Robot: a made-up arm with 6 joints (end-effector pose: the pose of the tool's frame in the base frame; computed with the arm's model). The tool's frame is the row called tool.
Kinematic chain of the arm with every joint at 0, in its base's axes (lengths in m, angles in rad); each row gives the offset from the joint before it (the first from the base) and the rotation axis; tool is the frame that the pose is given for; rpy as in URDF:
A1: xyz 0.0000 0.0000 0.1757 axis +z
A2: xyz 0.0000 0.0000 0.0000 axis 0.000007 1 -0.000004
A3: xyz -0.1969 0.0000 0.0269 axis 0.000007 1 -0.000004
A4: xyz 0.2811 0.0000 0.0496 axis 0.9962 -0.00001 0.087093
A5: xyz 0.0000 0.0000 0.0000 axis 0.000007 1 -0.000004
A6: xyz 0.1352 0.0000 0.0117 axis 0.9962 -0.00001 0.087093
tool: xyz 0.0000 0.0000 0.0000 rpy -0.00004 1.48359 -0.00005
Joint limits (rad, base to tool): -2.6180..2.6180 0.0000..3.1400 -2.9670..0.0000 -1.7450..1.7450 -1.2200..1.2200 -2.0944..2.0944
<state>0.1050 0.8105 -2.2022 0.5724 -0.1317 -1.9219</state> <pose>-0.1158 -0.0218 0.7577 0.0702 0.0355 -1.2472</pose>
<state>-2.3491 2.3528 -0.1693 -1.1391 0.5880 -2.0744</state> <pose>-0.0157 0.0816 -0.0438 -1.1856 2.1264 0.9973</pose>
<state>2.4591 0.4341 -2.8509 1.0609 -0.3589 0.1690</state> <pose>0.4348 -0.2999 0.4892 -1.1014 0.9183 -2.1012</pose>
Working (the frame after each row of the table, in the pose's form):
after A1: 0.0000 0.0000 0.1757 0.0000 0.0000 2.4591
after A2: 0.0000 0.0000 0.1757 -0.5316 0.1888 2.4106
after A3: 0.1298 -0.1055 0.2829 2.5768 -0.9151 0.9770
after A4: 0.3187 -0.2590 0.4322 -2.0814 0.3625 -1.1649
after A5: 0.3187 -0.2590 0.4322 -2.2353 0.1906 -0.7676
after A6: 0.4348 -0.2999 0.4892 -2.0728 0.1371 -0.7477

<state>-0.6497 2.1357 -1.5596 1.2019 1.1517 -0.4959</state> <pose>0.4032 -0.1611 0.1507 0.8451 2.1844 1.2044</pose>
Working (the frame after each row of the table, in the pose's form):
after A1: 0.0000 0.0000 0.1757 0.0000 0.0000 -0.6497
after A2: 0.0000 0.0000 0.1757 0.6893 2.0468 -0.3792
after A3: 0.1020 -0.0775 0.3276 0.1871 0.5555 -0.6314
after A4: 0.3112 -0.2365 0.2161 1.3293 0.1002 -0.7962
after A5: 0.3112 -0.2365 0.2161 1.6376 0.9994 0.0593
after A6: 0.4032 -0.1611 0.1507 1.1638 0.9304 0.2568

